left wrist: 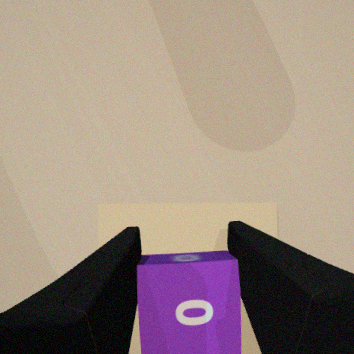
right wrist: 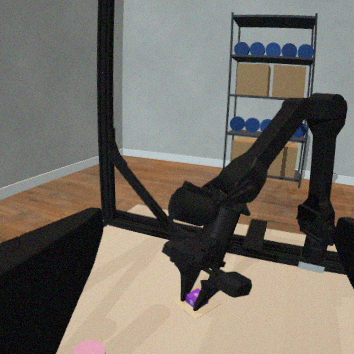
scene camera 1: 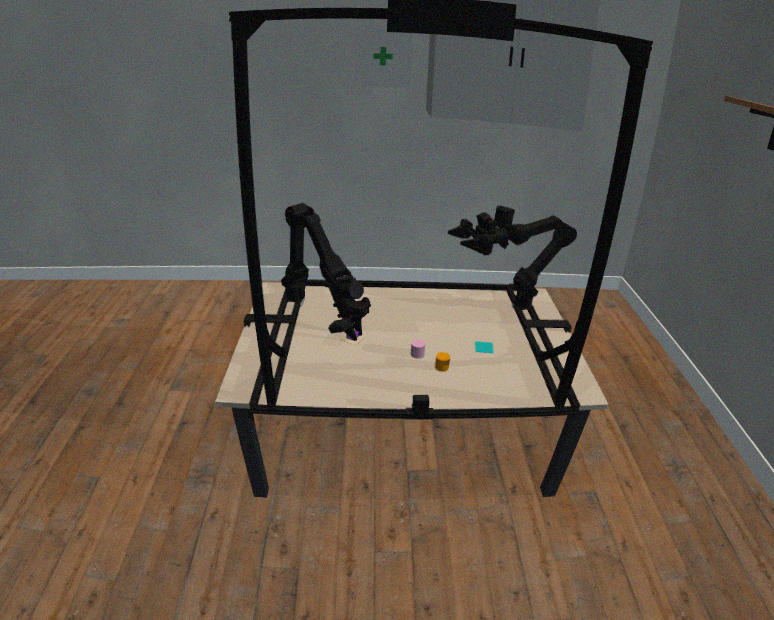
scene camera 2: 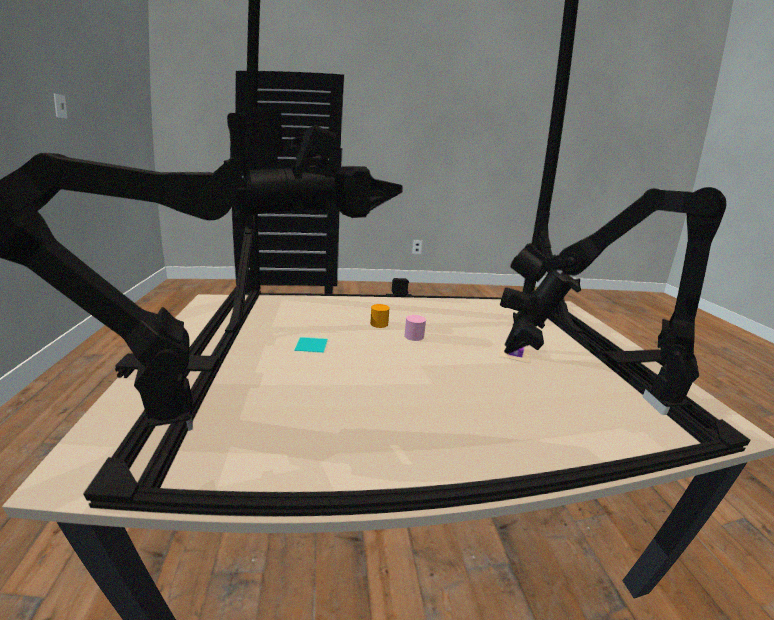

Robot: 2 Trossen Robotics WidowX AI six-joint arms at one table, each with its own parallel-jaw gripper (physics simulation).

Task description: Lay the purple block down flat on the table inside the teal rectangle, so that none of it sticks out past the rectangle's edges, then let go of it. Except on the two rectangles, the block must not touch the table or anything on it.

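Frame: origin at the left arm's base, x ahead, y left, z up, level; metres.
Where they show: left gripper, between the fingertips: (left wrist: 183, 235) (right wrist: 188, 305) (scene camera 1: 358, 337) (scene camera 2: 505, 349); right gripper, between the fingertips: (right wrist: 222, 225) (scene camera 1: 454, 237) (scene camera 2: 387, 186); left arm's base, origin of its link: (right wrist: 312, 257) (scene camera 1: 295, 297) (scene camera 2: 667, 396); right arm's base, origin of its link: (scene camera 1: 523, 305) (scene camera 2: 169, 410).
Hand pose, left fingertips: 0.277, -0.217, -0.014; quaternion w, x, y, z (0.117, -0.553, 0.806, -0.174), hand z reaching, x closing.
Things, the pixels of their centre, and the offset from my left fingertips, as dx, dy, dz. "spot": a spot on its surface instead.
- purple block, middle of its body: (left wrist: 187, 302) (right wrist: 196, 298) (scene camera 2: 516, 349) -0.021, +0.008, +0.004
- pale rectangle, a spot on its surface: (left wrist: 116, 218) (right wrist: 194, 315) spot: +0.015, +0.020, -0.004
- teal rectangle, a spot on its surface: (scene camera 2: 311, 345) (scene camera 1: 483, 346) spot: +0.436, +0.008, -0.004
- pink cylinder, middle of its body: (scene camera 2: 415, 327) (scene camera 1: 417, 348) +0.206, -0.062, +0.017
- orange cylinder, middle of its body: (scene camera 2: 379, 315) (scene camera 1: 442, 361) +0.287, -0.124, +0.017
The purple block (scene camera 1: 355, 335) (scene camera 2: 516, 353) (left wrist: 189, 302) (right wrist: 192, 296), marked with a white 0, stands on a pale rectangle (left wrist: 116, 218) (right wrist: 203, 312) on the table's left part in scene camera 1. My left gripper (scene camera 1: 351, 331) (scene camera 2: 521, 345) (left wrist: 183, 235) (right wrist: 188, 305) is down at the table and shut on the block, one finger against each side. The teal rectangle (scene camera 1: 483, 347) (scene camera 2: 311, 345) lies bare on the other side of the table. My right gripper (scene camera 1: 462, 238) (scene camera 2: 393, 187) is open and empty, high above the table.
A pink cylinder (scene camera 1: 418, 348) (scene camera 2: 414, 327) (right wrist: 88, 347) and an orange cylinder (scene camera 1: 442, 361) (scene camera 2: 380, 315) stand between the block and the teal rectangle. A black frame (scene camera 1: 246, 203) surrounds the table. A small black box (scene camera 1: 420, 402) sits on the front rail.
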